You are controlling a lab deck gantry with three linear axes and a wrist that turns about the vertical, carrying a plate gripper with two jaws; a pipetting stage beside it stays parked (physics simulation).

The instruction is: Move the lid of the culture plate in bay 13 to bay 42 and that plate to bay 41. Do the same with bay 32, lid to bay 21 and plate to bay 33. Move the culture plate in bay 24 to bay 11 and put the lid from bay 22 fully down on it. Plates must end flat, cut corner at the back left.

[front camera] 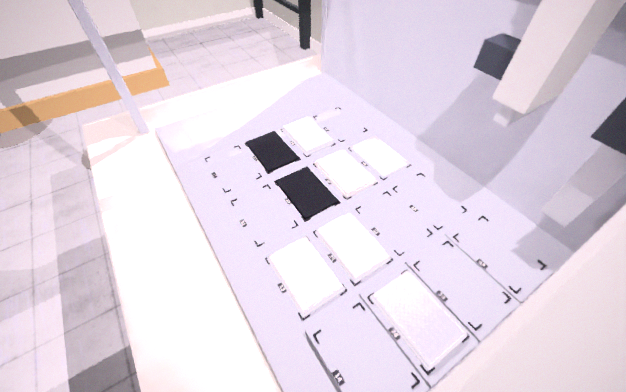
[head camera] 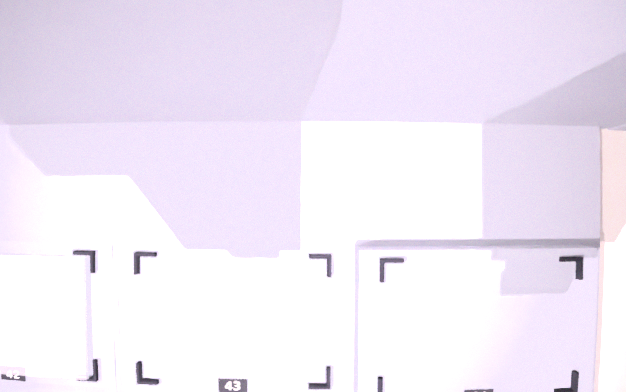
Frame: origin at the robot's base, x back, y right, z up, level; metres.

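Where they show: gripper, fingertip midpoint: (front camera: pixel 572 201); robot's base, link origin: (front camera: pixel 206 159).
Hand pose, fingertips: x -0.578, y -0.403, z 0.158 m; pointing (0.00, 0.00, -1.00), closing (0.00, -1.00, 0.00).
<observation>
Things, the pixels of their centre, and the offset from my fingertips. "spot": a spot on its surface instead.
- flat white piece, body centre: (front camera: pixel 304 272) dx +0.186, dy +0.360, dz -0.150 m
- pale culture plate, body centre: (front camera: pixel 417 314) dx +0.022, dy +0.253, dz -0.136 m
- second black piece, body centre: (front camera: pixel 271 150) dx +0.514, dy +0.253, dz -0.153 m
- thin white piece, body centre: (head camera: pixel 5 313) (front camera: pixel 378 155) dx +0.350, dy +0.039, dz -0.153 m
- bay 31, surface spot: (front camera: pixel 307 135) spot: dx +0.504, dy +0.152, dz -0.143 m
- bay 23, surface spot: (front camera: pixel 353 246) spot: dx +0.177, dy +0.257, dz -0.143 m
The culture plate bay 13 holds a flat white piece (front camera: pixel 306 276); bay 32 holds another white piece (front camera: pixel 346 172). Whether they carry lids cannot be told. A pale culture plate (front camera: pixel 417 320) lies flat in bay 24. A black piece (front camera: pixel 306 192) lies in bay 22 and a second black piece (front camera: pixel 272 151) in bay 21. A thin white piece (front camera: pixel 379 156) (head camera: pixel 42 315) lies flat in bay 42, partly outside the head view. Bays 41, 11 and 33 hold no plate. Cut corners are lost in the glare. The gripper's jaws do not show in either view.
White pieces also lie in bay 31 (front camera: pixel 307 135) and bay 23 (front camera: pixel 353 246), beside bays 32 and 13. A beige column (front camera: pixel 550 55) hangs at the upper right by the back wall. In the head view, bay 43's label (head camera: pixel 233 385) shows, with a raised-edged bay at its right.
</observation>
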